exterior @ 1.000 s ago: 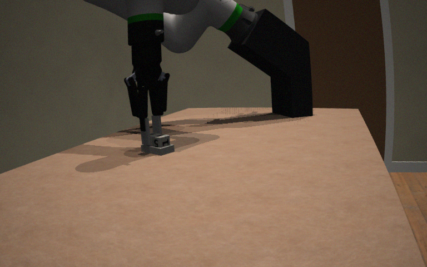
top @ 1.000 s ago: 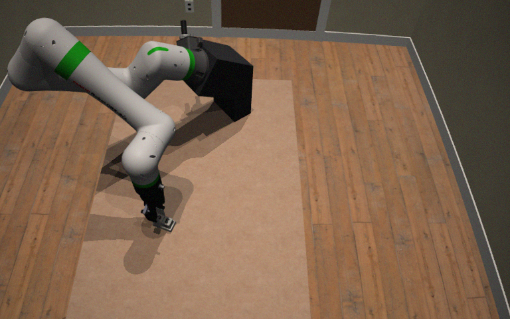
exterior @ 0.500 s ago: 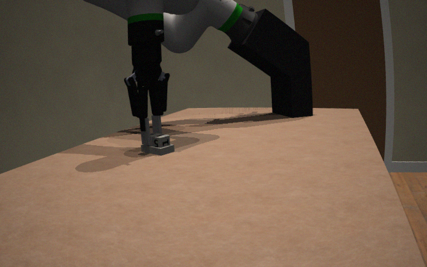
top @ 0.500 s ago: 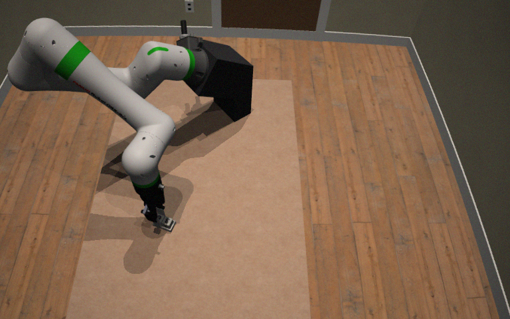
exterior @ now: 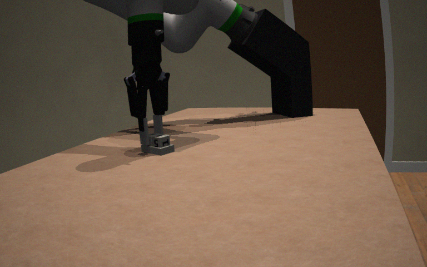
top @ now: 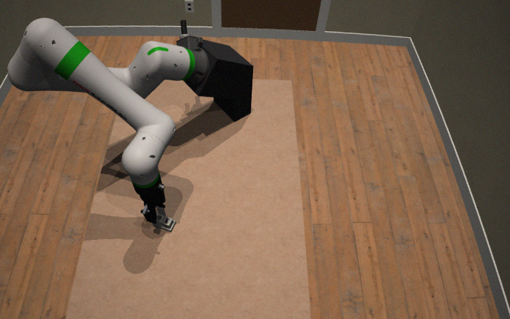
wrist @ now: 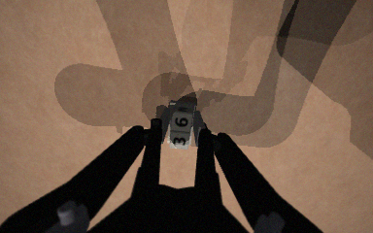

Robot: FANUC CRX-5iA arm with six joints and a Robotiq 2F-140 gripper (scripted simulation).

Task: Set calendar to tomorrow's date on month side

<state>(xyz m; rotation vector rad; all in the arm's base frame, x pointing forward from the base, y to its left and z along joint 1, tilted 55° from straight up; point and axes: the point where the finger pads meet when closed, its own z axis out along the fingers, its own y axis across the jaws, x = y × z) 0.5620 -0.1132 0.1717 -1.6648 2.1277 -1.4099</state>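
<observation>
Now: hand 3 cm above the grey number cube. From my hand the other things lie so: grey calendar tray (1 cm ahead, 2 cm to the left, 4 cm below).
</observation>
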